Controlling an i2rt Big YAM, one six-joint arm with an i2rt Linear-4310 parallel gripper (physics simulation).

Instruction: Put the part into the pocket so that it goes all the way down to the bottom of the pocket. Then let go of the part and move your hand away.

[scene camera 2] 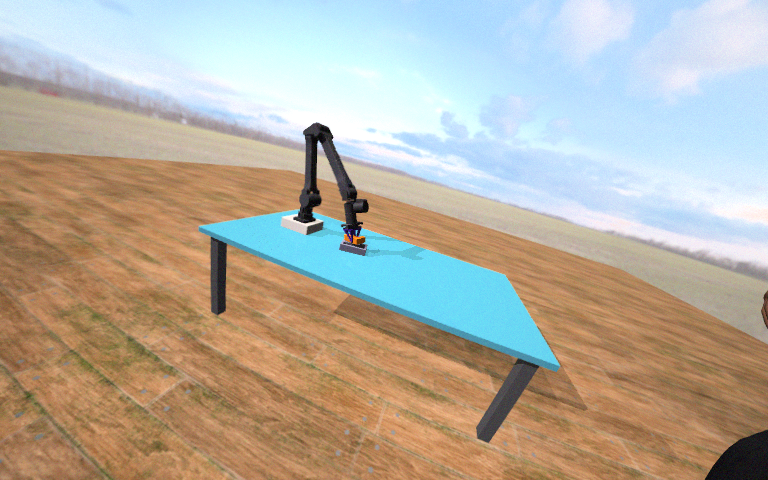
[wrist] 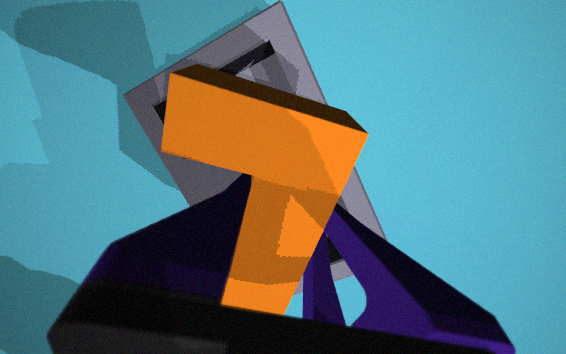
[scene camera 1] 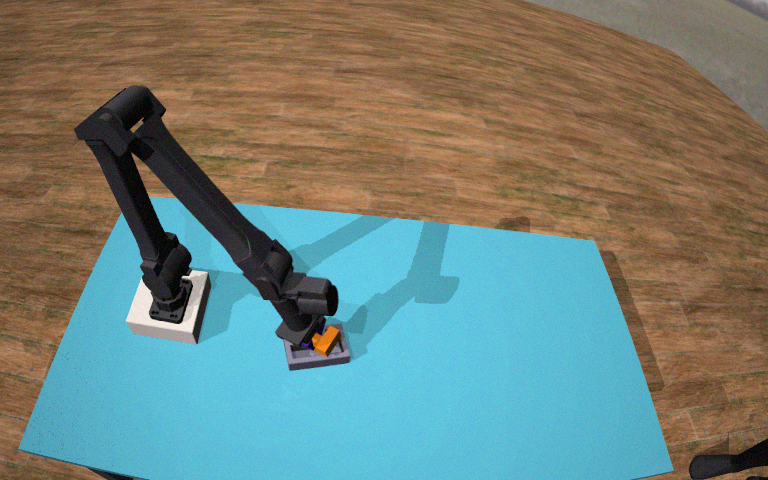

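Pixels of known places: gripper, between the fingertips: (scene camera 2: 354,241) (wrist: 280,192) (scene camera 1: 314,343); arm's base, origin of its link: (scene camera 2: 304,220) (scene camera 1: 171,301).
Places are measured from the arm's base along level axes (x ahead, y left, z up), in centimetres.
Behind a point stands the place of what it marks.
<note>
The orange L-shaped part (scene camera 1: 326,341) @[x 38.3, y -6.3, z 2.8 cm] (scene camera 2: 357,240) @[x 38.6, y -8.1, z 2.0 cm] (wrist: 260,125) @[x 39.0, y -5.6, z 3.0 cm] is held above the grey block with the pocket (scene camera 1: 320,362) @[x 37.3, y -8.5, z -3.2 cm] (scene camera 2: 352,249) @[x 37.1, y -8.5, z -3.6 cm] (wrist: 285,32) @[x 42.5, y -6.5, z -2.1 cm]. My gripper (scene camera 1: 313,337) @[x 35.7, y -5.3, z -0.3 cm] (scene camera 2: 351,234) @[x 35.7, y -5.3, z -0.3 cm] (wrist: 280,192) @[x 35.7, y -5.3, z -0.3 cm] is shut on the part's narrower arm, with purple fingers on either side. In the wrist view the part is turned relative to the block, and one corner of its wide bar reaches past the block's right edge. Part of the pocket's dark inner edge shows beyond the bar; the part and fingers hide much of the pocket. The exact height of the gap is hard to tell.
The block stands on the blue table (scene camera 1: 481,362) @[x 76.0, y -4.1, z -5.7 cm] (scene camera 2: 453,294) @[x 91.7, y -13.1, z -5.7 cm]. The arm's white base (scene camera 1: 141,328) @[x -6.6, y -7.8, z -2.1 cm] (scene camera 2: 294,225) @[x -0.9, y -7.7, z -2.3 cm] stands to the left of the block in scene camera 1. Dark shapes of a person (scene camera 1: 716,465) (scene camera 2: 741,461) show at the lower right, off the table.
</note>
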